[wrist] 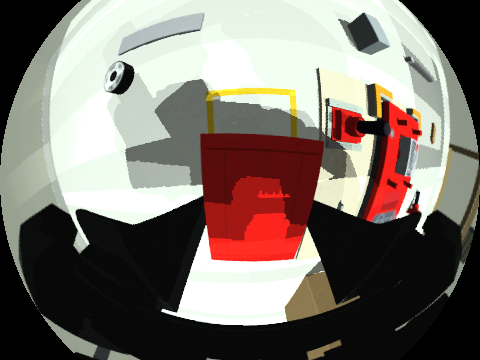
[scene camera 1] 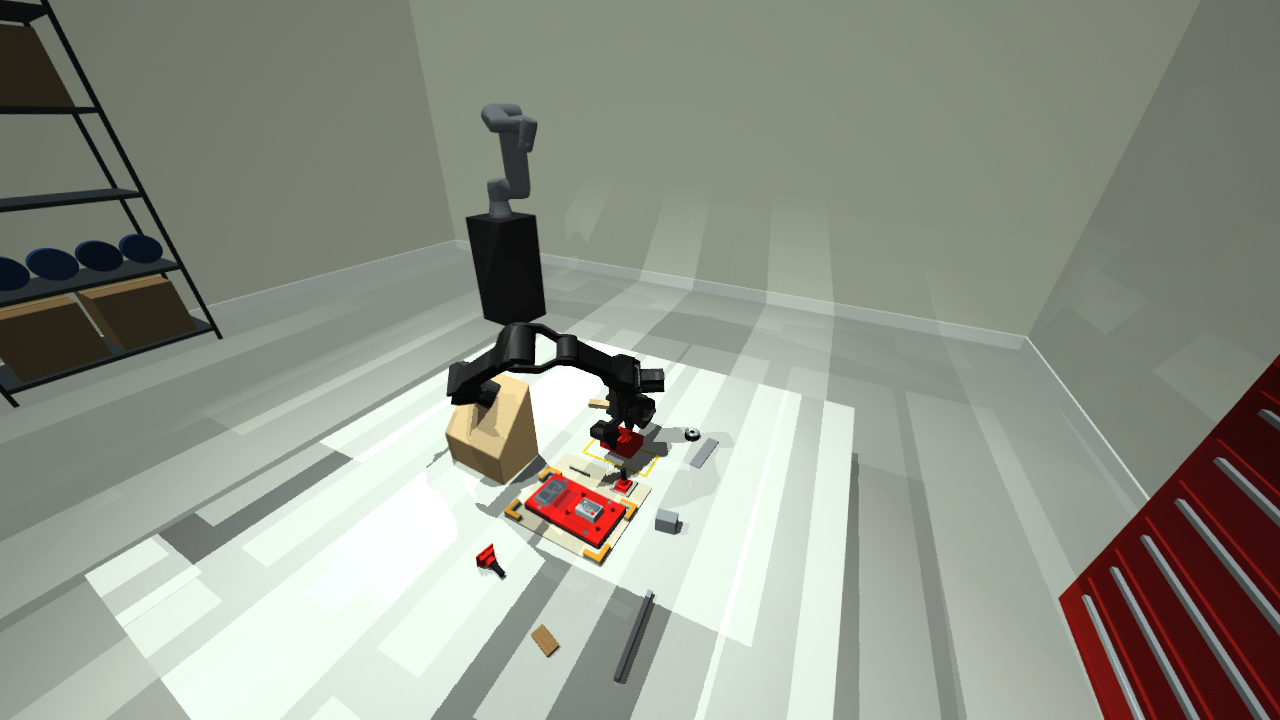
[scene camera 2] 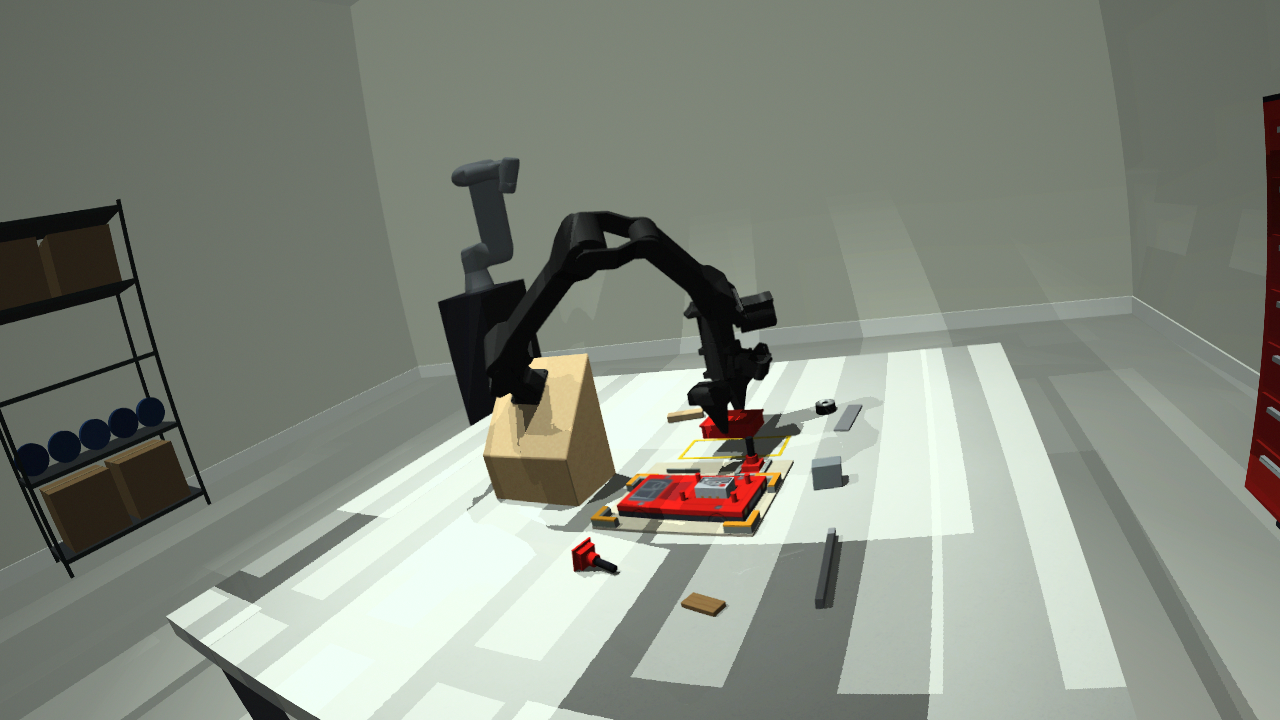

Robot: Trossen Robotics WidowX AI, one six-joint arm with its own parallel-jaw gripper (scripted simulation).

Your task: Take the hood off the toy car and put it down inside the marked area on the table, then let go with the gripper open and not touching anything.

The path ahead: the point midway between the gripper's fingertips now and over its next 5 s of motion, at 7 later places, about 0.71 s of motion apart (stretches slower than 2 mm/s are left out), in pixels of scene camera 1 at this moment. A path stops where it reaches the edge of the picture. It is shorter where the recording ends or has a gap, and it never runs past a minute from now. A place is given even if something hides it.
My gripper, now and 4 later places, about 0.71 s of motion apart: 621,441; 620,445; 620,448; 620,450; 621,429
